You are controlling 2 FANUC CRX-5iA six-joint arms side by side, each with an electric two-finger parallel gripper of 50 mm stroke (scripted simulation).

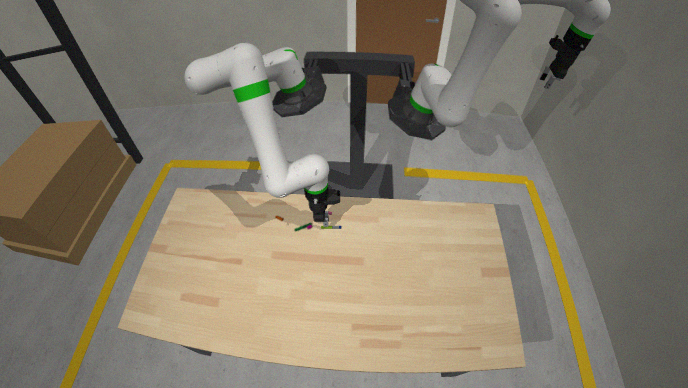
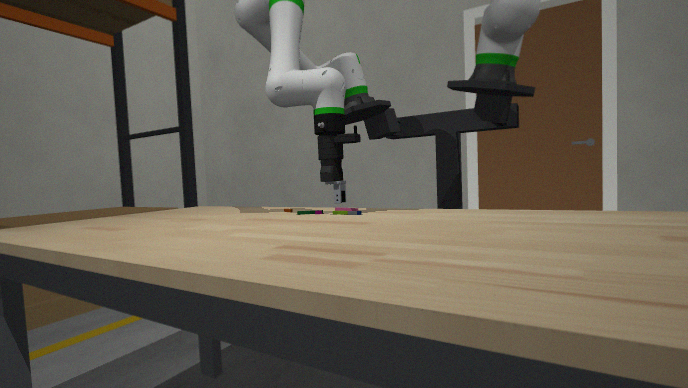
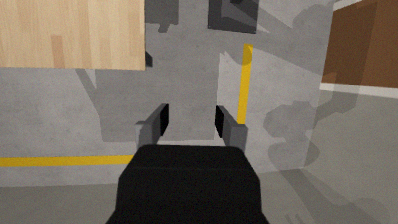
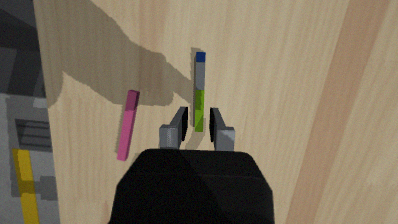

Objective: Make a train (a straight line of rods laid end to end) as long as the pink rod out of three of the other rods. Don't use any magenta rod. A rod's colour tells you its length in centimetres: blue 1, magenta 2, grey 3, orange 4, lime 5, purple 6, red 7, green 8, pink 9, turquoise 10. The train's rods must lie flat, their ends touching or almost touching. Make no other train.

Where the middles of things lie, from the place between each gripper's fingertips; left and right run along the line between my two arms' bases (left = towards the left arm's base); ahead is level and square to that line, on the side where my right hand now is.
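My left gripper is 860 mm to the left of the pink rod (image 4: pixel 133 96), 650 mm above it and 430 mm short of it. As for my right gripper (image 2: pixel 340 202), it's now 50 mm above the rod, 50 mm to the left of it and 80 mm past it. Going by its middle, the pink rod is nearer to my right gripper than to my left gripper.
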